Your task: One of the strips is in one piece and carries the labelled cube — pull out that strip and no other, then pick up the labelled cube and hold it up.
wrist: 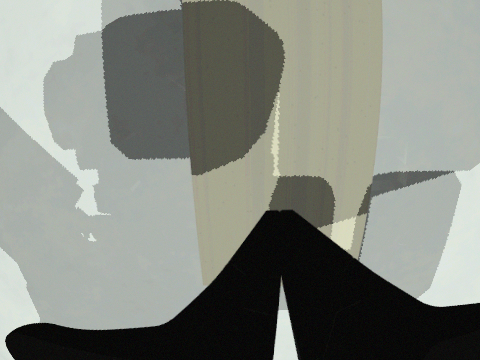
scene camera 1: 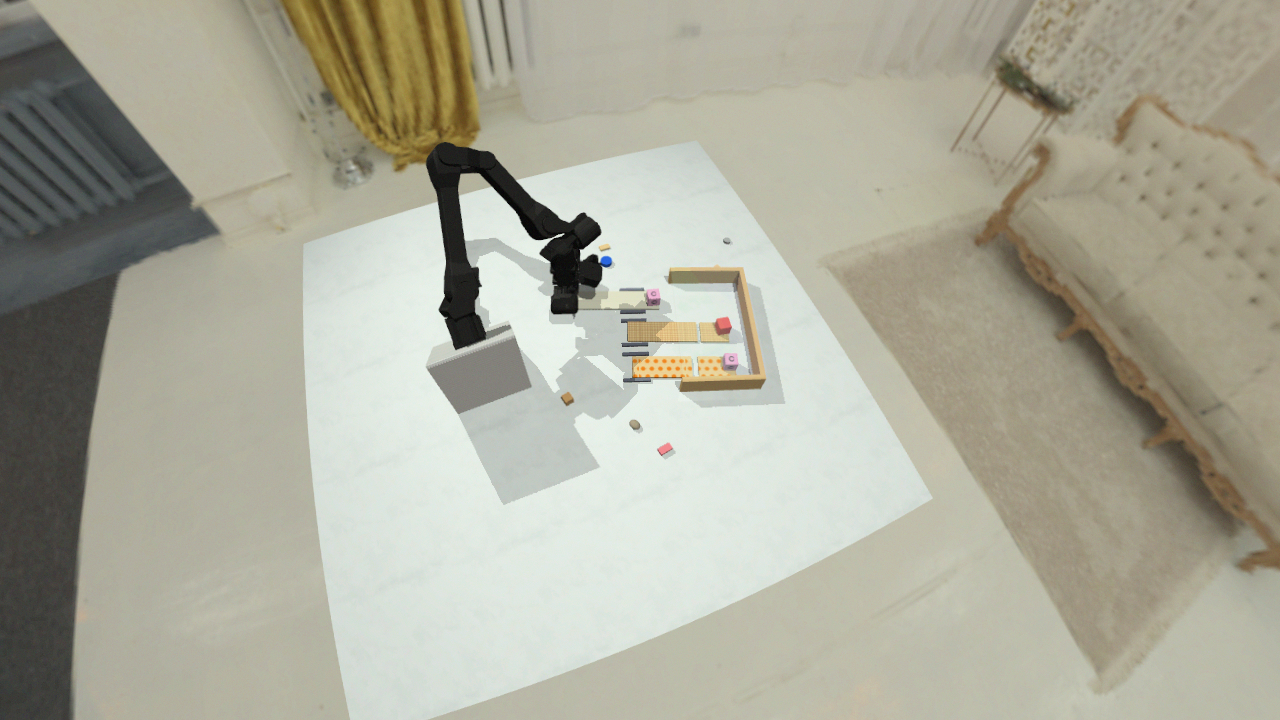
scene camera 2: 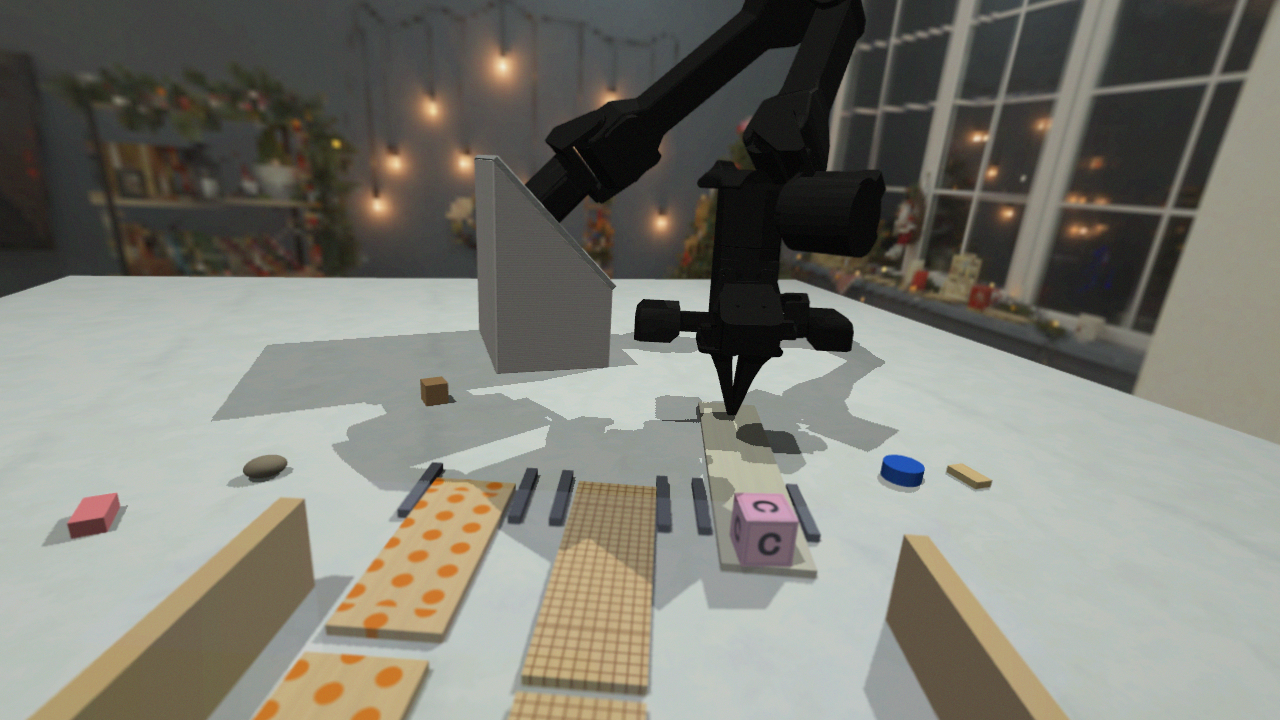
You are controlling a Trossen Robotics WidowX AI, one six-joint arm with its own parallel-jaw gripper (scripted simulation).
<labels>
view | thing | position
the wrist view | my gripper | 278,223
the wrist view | cream strip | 283,111
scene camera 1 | my gripper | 569,299
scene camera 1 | cream strip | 599,300
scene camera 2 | my gripper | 731,414
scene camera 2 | cream strip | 738,456
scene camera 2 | brown cube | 434,391
</labels>
